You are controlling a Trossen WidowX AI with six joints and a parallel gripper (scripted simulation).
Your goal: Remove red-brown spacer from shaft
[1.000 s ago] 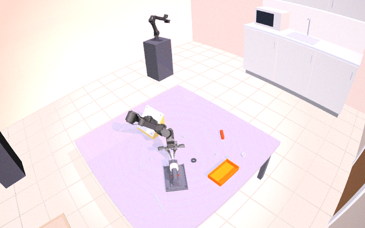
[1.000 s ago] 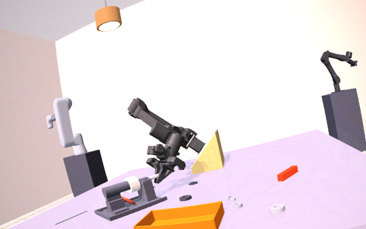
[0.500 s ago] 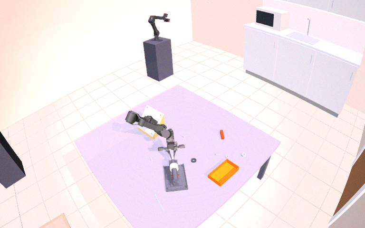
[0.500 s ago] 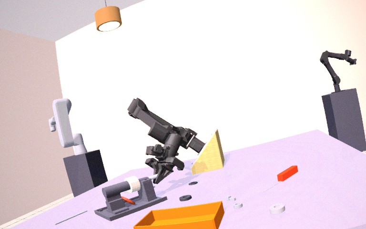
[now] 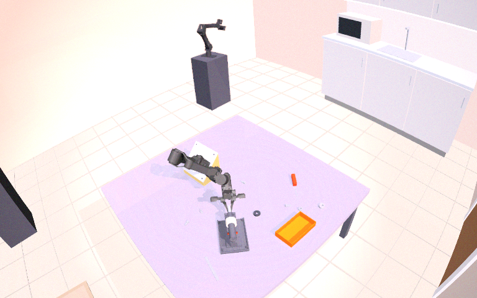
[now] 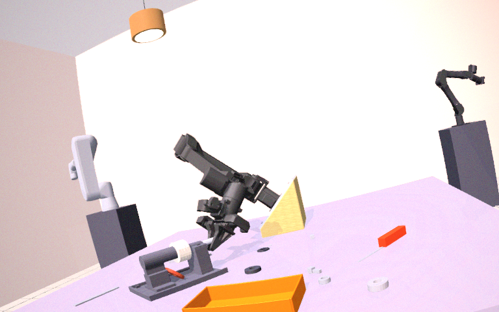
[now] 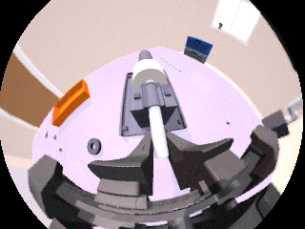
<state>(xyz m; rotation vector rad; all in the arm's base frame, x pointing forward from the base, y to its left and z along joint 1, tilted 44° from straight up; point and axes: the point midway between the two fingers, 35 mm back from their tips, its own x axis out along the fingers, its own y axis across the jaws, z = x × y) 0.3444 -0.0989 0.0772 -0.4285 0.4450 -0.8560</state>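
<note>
My gripper tip is 4 cm short of the pale shaft, 3 cm to the left of it and 2 cm below it. From my gripper tip the other things lie so: orange tray 33 cm ahead, 17 cm to the left, 5 cm below; dark fixture 10 cm ahead, 8 cm to the right, 1 cm below; red-brown spacer 10 cm ahead, 8 cm to the right, 3 cm below.
</note>
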